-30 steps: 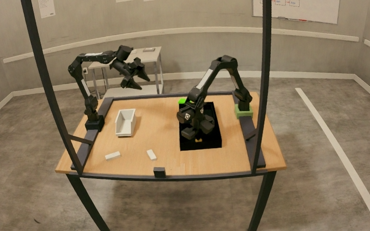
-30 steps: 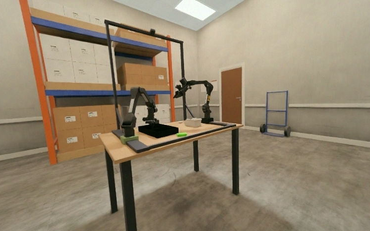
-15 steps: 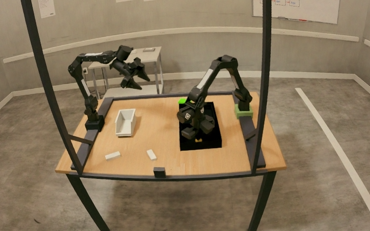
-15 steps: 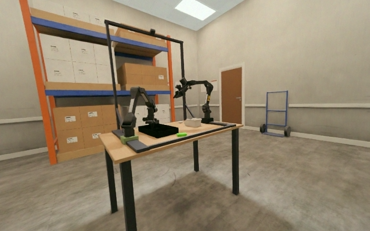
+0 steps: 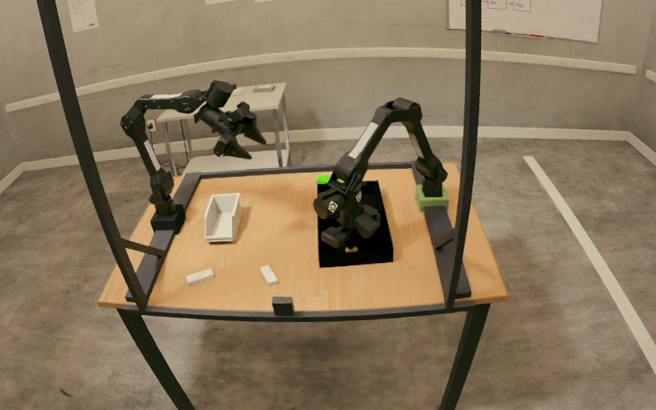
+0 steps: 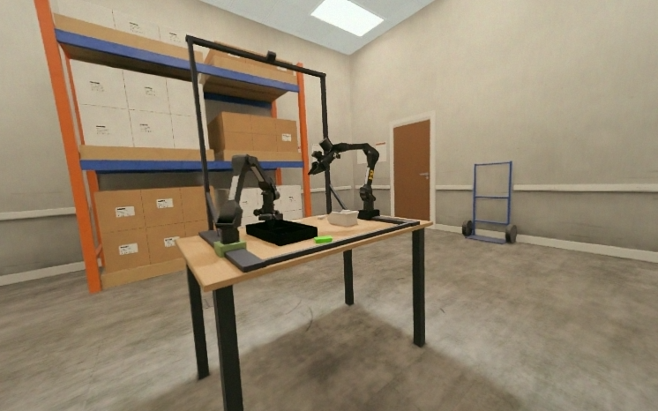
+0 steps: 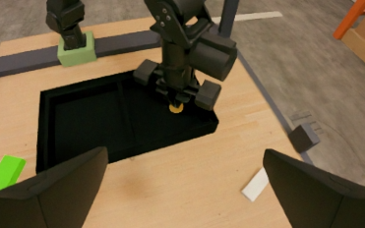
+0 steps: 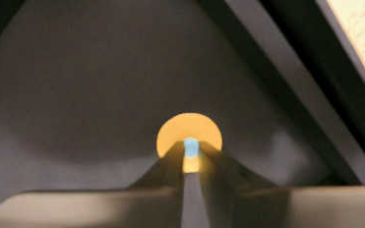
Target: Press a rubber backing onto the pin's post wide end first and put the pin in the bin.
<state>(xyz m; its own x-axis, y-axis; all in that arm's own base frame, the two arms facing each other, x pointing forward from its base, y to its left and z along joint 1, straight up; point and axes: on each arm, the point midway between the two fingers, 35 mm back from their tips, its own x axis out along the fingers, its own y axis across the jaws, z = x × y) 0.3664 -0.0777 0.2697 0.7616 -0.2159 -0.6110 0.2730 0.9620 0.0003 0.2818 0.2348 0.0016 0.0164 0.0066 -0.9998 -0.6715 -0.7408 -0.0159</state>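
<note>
My right hand is 4 cm above the round pin. The rest, counted from my right hand: white bin (17 cm ahead, 40 cm to the left, 1 cm below); black tray (12 cm ahead, 2 cm to the right, 3 cm below).
</note>
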